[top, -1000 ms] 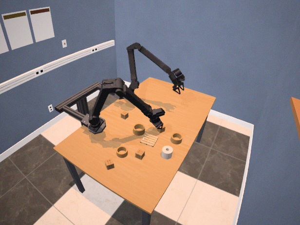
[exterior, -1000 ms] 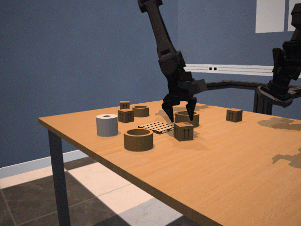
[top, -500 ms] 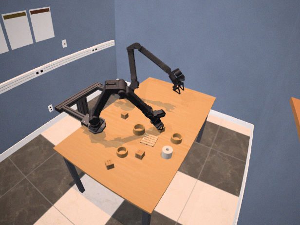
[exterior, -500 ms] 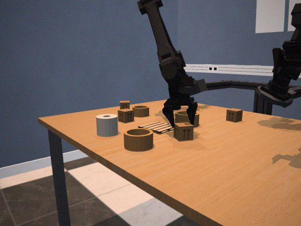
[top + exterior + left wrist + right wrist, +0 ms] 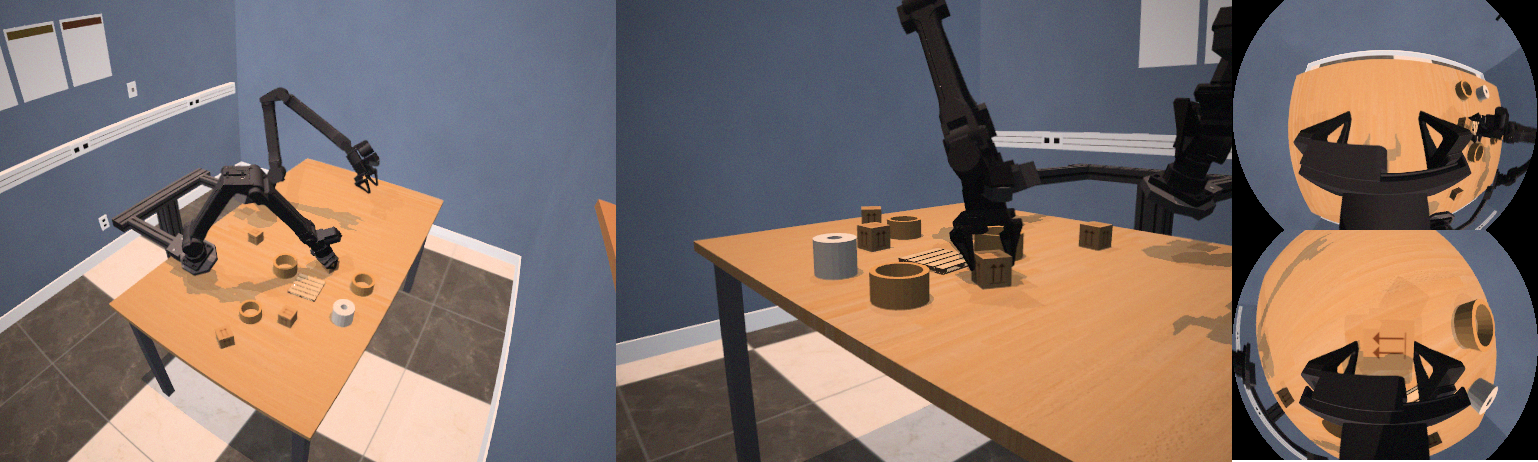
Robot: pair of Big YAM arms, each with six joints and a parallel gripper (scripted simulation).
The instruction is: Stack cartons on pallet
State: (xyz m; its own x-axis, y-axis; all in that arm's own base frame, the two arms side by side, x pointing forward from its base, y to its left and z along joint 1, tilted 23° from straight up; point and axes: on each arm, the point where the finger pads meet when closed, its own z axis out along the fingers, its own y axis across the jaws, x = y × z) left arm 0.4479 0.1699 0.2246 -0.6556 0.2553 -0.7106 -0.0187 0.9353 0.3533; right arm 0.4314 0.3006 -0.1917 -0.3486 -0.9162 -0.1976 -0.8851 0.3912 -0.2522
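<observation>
The brown carton is 10 mm below my right hand and 10 mm ahead of it. Round my right hand: wooden pallet: 160 mm to the right, 30 mm below, 30 mm behind.
</observation>
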